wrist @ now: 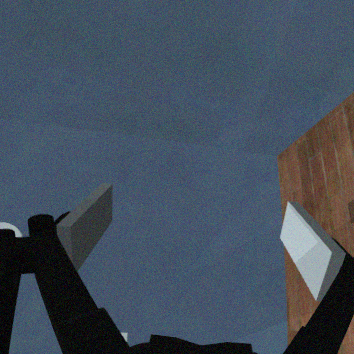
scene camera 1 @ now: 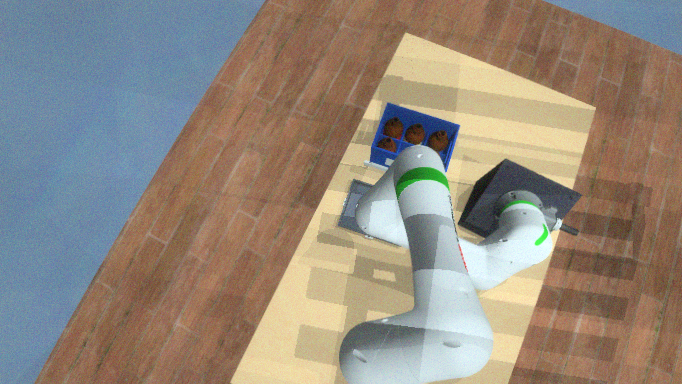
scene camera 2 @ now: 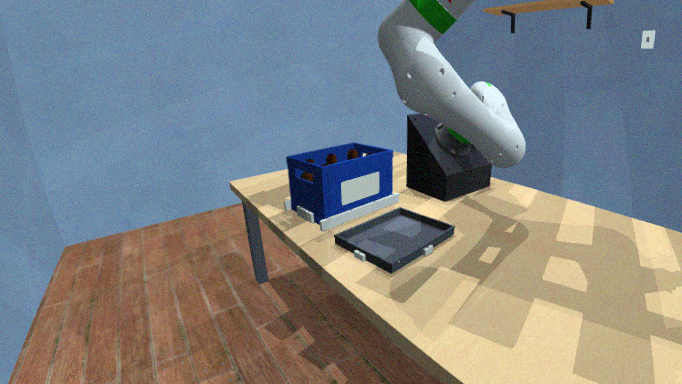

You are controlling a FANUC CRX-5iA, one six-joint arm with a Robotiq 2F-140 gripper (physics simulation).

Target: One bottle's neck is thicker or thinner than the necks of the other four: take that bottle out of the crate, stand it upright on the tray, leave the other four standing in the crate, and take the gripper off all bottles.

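Frame: origin at the arm's base, x right, y ahead, z up, level; millimetres.
Where they show: gripper, fingertip midpoint: [wrist: 197, 211]; arm's base, link origin: [scene camera 1: 517, 209] [scene camera 2: 451, 140].
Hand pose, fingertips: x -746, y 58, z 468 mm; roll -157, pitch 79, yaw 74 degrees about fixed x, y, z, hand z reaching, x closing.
Each offset is from my fingertips to the top centre of the thing. "spot": to the spot under its first point.
The blue crate {dy +351, dx +852, dz -469 mm} [scene camera 1: 378, 157] [scene camera 2: 331, 182] stands on the table. In scene camera 1, three brown bottles {dy +441, dx +886, dz -481 mm} [scene camera 1: 393, 128] {dy +357, dx +896, dz -481 mm} [scene camera 1: 415, 134] {dy +267, dx +907, dz -481 mm} [scene camera 1: 439, 141] stand in its far row and another bottle {dy +434, dx +801, dz -481 mm} [scene camera 1: 386, 145] in the near-left compartment. The arm hides the crate's near-right part; a fifth bottle does not show. Some bottle tops {spot: dy +365, dx +882, dz -492 mm} [scene camera 2: 331, 159] {spot: dy +273, dx +892, dz -493 mm} [scene camera 2: 353, 154] show over the rim in scene camera 2. I cannot tell which neck differs. The dark tray {spot: dy +478, dx +593, dz -639 mm} [scene camera 1: 353, 197] [scene camera 2: 370, 241] holds no bottle where it shows. My gripper [wrist: 197, 211] is open and empty, away from crate and tray, with wall and floor behind its fingers.
The arm [scene camera 1: 435, 240] [scene camera 2: 440, 85] reaches over the table from its black pedestal [scene camera 1: 492, 187] [scene camera 2: 425, 165], right of the crate. A light strip {spot: dy +357, dx +747, dz -630 mm} [scene camera 2: 360, 212] lies along the crate's base, between crate and tray. Small light blocks [scene camera 2: 359, 255] [scene camera 2: 428, 250] touch the tray. A shelf [scene camera 2: 550, 7] hangs on the wall.
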